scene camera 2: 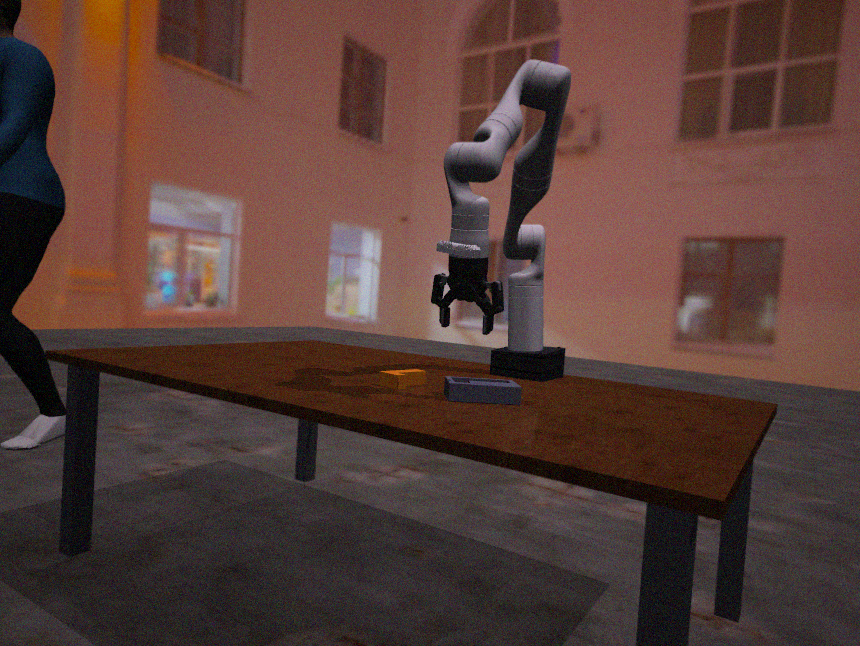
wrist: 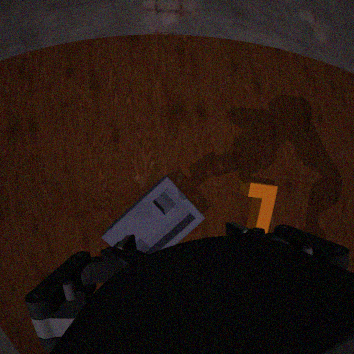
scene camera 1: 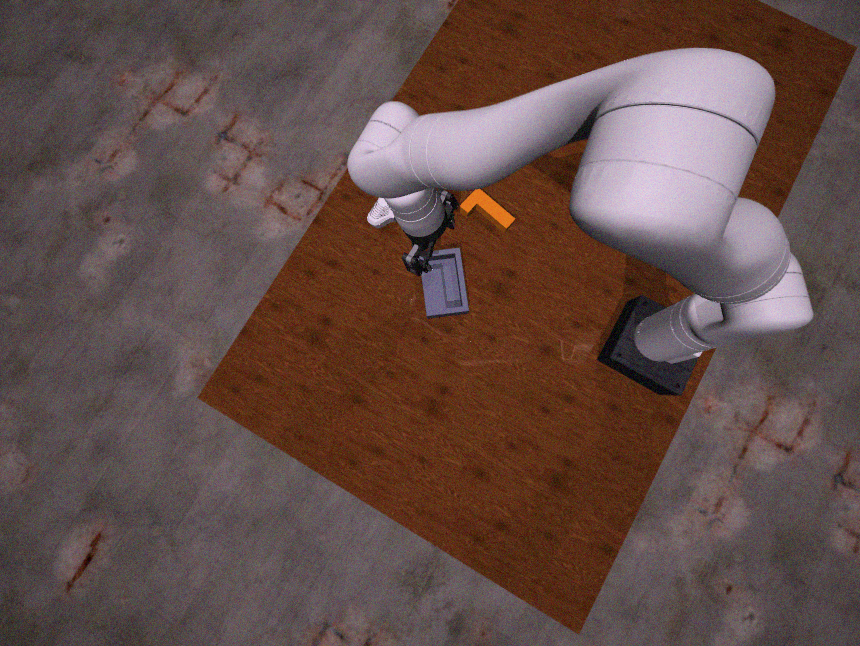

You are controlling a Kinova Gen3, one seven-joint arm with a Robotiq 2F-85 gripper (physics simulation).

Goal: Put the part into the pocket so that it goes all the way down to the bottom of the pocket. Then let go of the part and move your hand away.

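Places are measured from the arm's base along level axes (x ahead, y left, z up), in centimetres.
Where they show: gripper, between the fingertips: (scene camera 2: pixel 465 330) (wrist: pixel 181 239) (scene camera 1: pixel 438 247); arm's base, origin of its link: (scene camera 2: pixel 525 349) (scene camera 1: pixel 657 338).
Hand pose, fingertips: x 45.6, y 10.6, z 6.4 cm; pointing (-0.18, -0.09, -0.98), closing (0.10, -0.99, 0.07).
Things, the pixels of their centre, and the offset from my fingertips. "*": a spot on its surface instead. Level surfaces: height alone.
- orange L-shaped piece, middle of its body: (wrist: pixel 253 211) (scene camera 2: pixel 407 379) (scene camera 1: pixel 486 215) dx -2.6, dy -15.8, dz -12.0 cm
- blue-grey block, middle of its body: (wrist: pixel 152 224) (scene camera 2: pixel 481 390) (scene camera 1: pixel 443 283) dx -3.2, dy +2.7, dz -11.7 cm
- L-shaped pocket, a spot on its surface: (scene camera 1: pixel 451 283) * dx -4.6, dy +1.4, dz -13.1 cm
- brown wooden table, height of its surface: dz -13.5 cm
The part, an orange L-shaped piece (scene camera 1: pixel 494 210) (scene camera 2: pixel 403 378) (wrist: pixel 267 206), lies flat on the table beside the block, apart from it. The blue-grey block (scene camera 1: pixel 435 295) (scene camera 2: pixel 483 392) (wrist: pixel 137 220) has an L-shaped pocket (scene camera 1: pixel 451 283) in its top, with no part in it. My gripper (scene camera 1: pixel 433 236) (scene camera 2: pixel 466 324) (wrist: pixel 181 239) is open and empty, well above the table, pointing down. In the wrist view its fingers stand over the lower edges of the block and the part. The gripper hides the part's lower end and the block's bottom corner there.
The brown wooden table (scene camera 1: pixel 389 417) (scene camera 2: pixel 590 431) carries the block and part. The arm's black base (scene camera 1: pixel 636 347) (scene camera 2: pixel 526 365) stands near one table edge. Arm shadows fall on the table. A person (scene camera 2: pixel 27 139) in a blue top stands beyond the table at the left of scene camera 2's view.
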